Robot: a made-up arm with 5 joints.
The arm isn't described. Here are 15 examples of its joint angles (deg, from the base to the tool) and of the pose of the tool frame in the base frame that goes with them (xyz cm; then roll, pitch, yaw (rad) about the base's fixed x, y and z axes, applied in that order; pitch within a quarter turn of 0, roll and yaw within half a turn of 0).
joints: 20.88 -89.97 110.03 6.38 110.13
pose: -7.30 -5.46 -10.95 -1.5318 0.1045 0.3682
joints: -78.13 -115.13 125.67 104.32 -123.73
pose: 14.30 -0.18 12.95 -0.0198 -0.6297 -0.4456
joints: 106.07 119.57 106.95 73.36 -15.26
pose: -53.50 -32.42 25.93 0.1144 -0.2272 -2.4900
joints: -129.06 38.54 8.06 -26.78 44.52
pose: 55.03 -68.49 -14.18 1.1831 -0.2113 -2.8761
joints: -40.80 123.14 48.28 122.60 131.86
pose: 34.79 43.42 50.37 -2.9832 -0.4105 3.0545
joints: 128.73 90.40 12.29 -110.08 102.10
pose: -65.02 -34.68 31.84 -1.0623 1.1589 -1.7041
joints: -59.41 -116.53 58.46 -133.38 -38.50
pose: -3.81 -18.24 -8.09 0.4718 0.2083 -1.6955
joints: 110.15 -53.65 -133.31 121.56 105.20
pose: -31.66 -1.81 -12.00 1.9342 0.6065 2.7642
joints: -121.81 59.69 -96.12 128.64 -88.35
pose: 49.80 -39.01 -5.15 -0.7609 0.7659 1.5407
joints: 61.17 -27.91 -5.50 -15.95 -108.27
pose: -23.45 13.36 -53.82 -2.3947 1.2591 -1.3247
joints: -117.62 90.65 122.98 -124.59 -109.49
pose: 42.44 -33.79 44.51 -1.1022 -0.8885 -2.0487
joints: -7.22 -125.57 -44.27 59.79 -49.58
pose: 24.55 -10.48 38.80 -3.0869 -0.4461 0.4988
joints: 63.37 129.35 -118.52 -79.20 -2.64
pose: -7.57 18.13 51.33 2.5955 0.5517 -1.0485
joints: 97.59 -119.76 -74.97 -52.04 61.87
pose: -3.69 24.67 -3.50 -0.7314 -0.3128 -2.5733
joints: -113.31 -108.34 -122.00 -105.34 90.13
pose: 6.03 -10.79 -5.51 0.9993 -1.0590 -0.8855
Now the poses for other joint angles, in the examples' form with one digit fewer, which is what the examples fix.
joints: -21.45 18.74 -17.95 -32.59 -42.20
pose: 48.3 70.3 -33.7 0.876 0.178 0.092
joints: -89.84 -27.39 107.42 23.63 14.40
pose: 27.9 26.6 -26.2 -2.145 1.186 2.950
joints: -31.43 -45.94 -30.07 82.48 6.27
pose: 23.9 -9.8 -15.7 -2.339 -0.281 -0.070
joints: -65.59 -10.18 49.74 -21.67 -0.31
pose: 41.2 29.5 -52.3 0.108 0.855 -1.350
